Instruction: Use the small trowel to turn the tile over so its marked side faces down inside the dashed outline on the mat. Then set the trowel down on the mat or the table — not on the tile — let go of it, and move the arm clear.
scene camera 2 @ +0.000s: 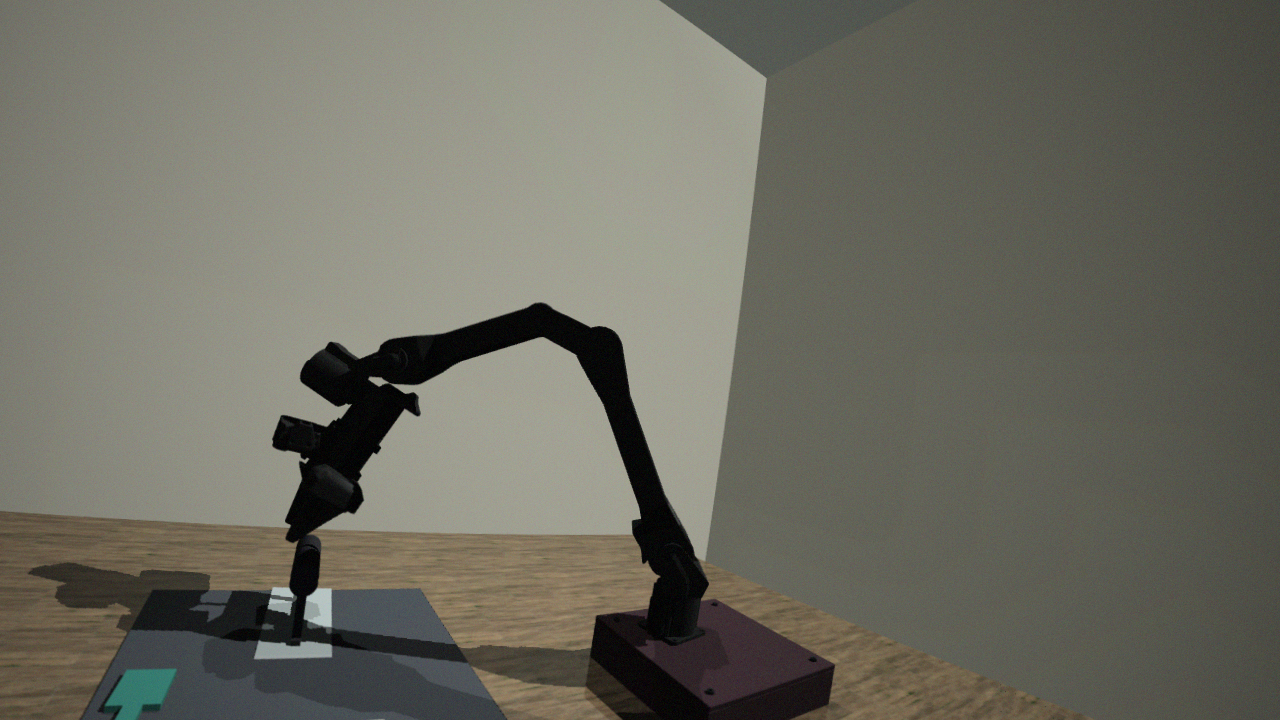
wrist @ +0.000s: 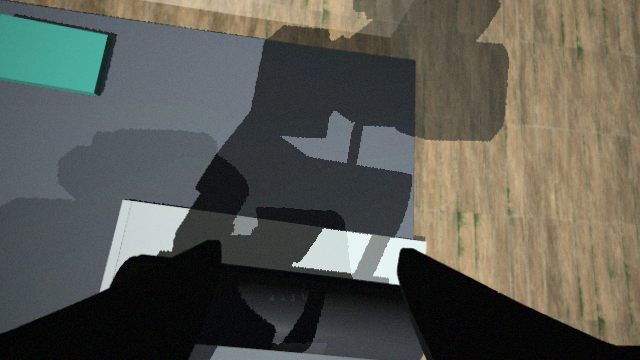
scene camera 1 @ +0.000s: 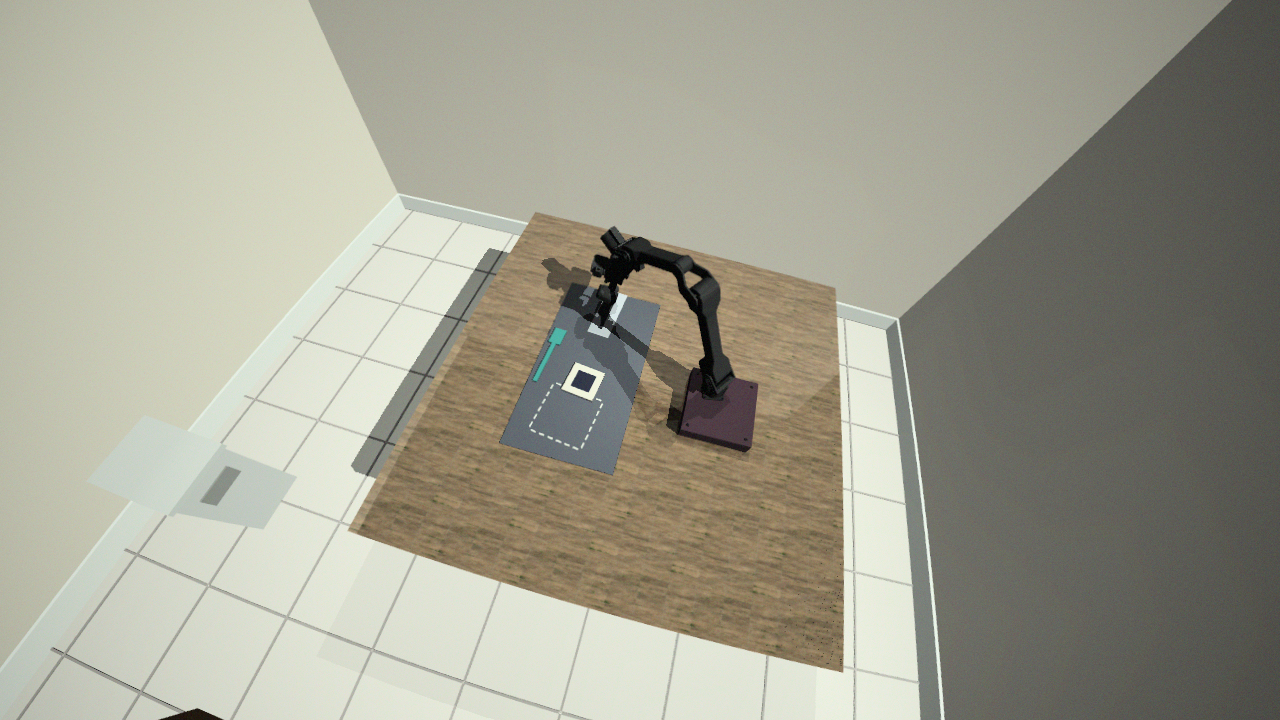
Scene:
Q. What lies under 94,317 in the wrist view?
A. My gripper.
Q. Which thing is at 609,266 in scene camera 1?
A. My gripper.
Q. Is my gripper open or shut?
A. Open.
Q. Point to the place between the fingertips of my gripper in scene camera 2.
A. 288,532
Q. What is my gripper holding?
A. Nothing.

